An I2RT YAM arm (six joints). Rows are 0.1 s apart.
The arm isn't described. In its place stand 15 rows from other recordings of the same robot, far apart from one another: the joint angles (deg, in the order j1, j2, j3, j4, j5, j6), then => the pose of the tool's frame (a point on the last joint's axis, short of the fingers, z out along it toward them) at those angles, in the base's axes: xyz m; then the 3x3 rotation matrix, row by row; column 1 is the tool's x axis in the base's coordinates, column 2 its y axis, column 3 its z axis.
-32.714 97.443 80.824 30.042 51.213 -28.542 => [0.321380 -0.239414 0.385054], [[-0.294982 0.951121 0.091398], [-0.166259 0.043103 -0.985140], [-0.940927 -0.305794 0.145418]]
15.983 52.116 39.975 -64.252 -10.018 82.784 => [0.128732 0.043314 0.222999], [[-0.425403 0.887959 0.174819], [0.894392 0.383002 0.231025], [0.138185 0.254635 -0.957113]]
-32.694 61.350 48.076 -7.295 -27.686 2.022 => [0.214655 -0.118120 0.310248], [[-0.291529 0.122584 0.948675], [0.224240 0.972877 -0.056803], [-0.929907 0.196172 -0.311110]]
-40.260 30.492 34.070 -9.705 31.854 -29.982 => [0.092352 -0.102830 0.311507], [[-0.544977 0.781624 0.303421], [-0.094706 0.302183 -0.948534], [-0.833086 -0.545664 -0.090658]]
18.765 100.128 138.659 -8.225 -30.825 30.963 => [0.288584 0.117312 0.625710], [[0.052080 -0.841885 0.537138], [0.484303 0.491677 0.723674], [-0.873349 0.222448 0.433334]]
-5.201 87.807 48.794 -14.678 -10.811 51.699 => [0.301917 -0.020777 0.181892], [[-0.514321 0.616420 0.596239], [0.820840 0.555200 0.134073], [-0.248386 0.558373 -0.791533]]
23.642 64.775 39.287 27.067 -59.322 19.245 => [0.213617 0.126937 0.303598], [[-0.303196 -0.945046 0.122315], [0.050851 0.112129 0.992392], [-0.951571 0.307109 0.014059]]
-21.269 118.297 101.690 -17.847 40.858 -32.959 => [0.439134 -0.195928 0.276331], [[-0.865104 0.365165 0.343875], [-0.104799 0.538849 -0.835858], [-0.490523 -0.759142 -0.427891]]
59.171 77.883 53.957 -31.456 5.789 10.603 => [0.144027 0.234324 0.237057], [[-0.566341 -0.733267 0.376268], [-0.591738 0.679553 0.433651], [-0.573676 0.022942 -0.818761]]
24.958 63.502 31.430 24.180 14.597 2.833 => [0.229625 0.096976 0.255629], [[-0.133328 -0.175639 0.975384], [-0.009297 0.984349 0.175982], [-0.991028 0.014395 -0.132874]]
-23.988 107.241 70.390 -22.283 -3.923 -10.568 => [0.354077 -0.154890 0.172710], [[-0.839436 0.223359 0.495438], [0.173260 0.974058 -0.145575], [-0.515100 -0.036361 -0.856358]]
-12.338 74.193 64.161 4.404 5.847 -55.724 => [0.300774 -0.069501 0.373192], [[-0.311446 0.096324 0.945369], [-0.773347 0.552426 -0.311062], [-0.552210 -0.827977 -0.097559]]
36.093 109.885 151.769 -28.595 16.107 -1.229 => [0.294654 0.202588 0.594869], [[0.193160 -0.343730 0.918988], [0.115318 0.938089 0.326635], [-0.974367 0.042883 0.220840]]
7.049 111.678 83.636 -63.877 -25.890 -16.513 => [0.353797 0.059411 0.190640], [[-0.923720 -0.373862 -0.083482], [-0.371874 0.822869 0.429647], [-0.091934 0.427919 -0.899129]]
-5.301 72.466 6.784 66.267 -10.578 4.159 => [0.204747 -0.012434 0.167795], [[0.003470 -0.092456 0.995711], [0.071276 0.993207 0.091976], [-0.997451 0.070651 0.010036]]
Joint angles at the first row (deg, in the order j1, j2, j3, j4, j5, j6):
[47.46, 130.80, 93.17, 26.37, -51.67, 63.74]
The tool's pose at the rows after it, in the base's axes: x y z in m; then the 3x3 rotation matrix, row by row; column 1 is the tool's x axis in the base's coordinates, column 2 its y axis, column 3 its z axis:
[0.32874 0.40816 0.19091], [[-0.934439 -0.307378 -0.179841], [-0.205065 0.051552 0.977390], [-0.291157 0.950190 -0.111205]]
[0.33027 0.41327 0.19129], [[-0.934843 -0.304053 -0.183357], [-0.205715 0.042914 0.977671], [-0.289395 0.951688 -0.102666]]
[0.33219 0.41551 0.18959], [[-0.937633 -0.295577 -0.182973], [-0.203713 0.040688 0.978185], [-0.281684 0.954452 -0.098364]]
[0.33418 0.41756 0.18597], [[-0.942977 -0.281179 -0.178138], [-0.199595 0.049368 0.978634], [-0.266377 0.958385 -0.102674]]
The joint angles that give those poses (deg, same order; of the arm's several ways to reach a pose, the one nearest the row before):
[48.09, 132.29, 95.02, 26.89, -51.88, 64.77]
[48.33, 133.37, 96.71, 27.08, -51.90, 65.52]
[48.34, 134.19, 97.60, 27.43, -51.90, 66.32]
[48.34, 135.07, 98.43, 27.13, -51.59, 66.99]

